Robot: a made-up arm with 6 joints.
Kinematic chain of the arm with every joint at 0, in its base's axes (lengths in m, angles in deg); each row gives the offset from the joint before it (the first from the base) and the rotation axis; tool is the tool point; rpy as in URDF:
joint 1: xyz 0 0 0.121 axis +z
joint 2: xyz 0 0 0 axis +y
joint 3: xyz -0.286 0 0.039 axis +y
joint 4: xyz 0.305 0 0.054 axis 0.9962 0 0.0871
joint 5: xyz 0 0 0 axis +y
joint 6: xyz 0.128 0 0.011 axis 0.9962 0 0.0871
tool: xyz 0 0 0 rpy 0 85 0
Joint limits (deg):
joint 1: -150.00..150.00
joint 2: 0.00..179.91
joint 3: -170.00..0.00
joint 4: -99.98..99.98
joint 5: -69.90..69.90
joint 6: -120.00..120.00
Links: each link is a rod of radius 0.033 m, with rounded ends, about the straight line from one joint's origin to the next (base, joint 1, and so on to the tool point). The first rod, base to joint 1, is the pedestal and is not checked.
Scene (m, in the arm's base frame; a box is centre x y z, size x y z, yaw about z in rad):
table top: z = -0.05
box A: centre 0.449 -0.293 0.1 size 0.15 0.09 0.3 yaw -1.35
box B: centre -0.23 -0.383 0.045 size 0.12 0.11 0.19 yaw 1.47
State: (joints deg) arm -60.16 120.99 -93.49 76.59 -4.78 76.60
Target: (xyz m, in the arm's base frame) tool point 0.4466 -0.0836 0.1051
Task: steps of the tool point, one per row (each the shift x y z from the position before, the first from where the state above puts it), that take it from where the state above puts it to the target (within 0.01 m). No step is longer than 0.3 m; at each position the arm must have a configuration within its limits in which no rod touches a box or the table.
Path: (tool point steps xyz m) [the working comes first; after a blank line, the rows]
Joints at the target: -14.24 106.90 -59.46 74.84 13.35 76.60
Straight joint move there: touches box A.

1: 0.0200 0.0522 0.2366
2: -0.0532 0.1301 0.2124
3: -0.1347 0.1746 0.1409
4: -0.1978 0.1731 0.0350
5: 0.1671 -0.1097 -0.0185
6: 0.1631 -0.0730 -0.0857
7: 0.1324 -0.0289 -0.1378
8: 0.0814 0.0132 -0.1667
9: 0.0202 0.0447 -0.1694
10: -0.0393 0.0616 -0.1481

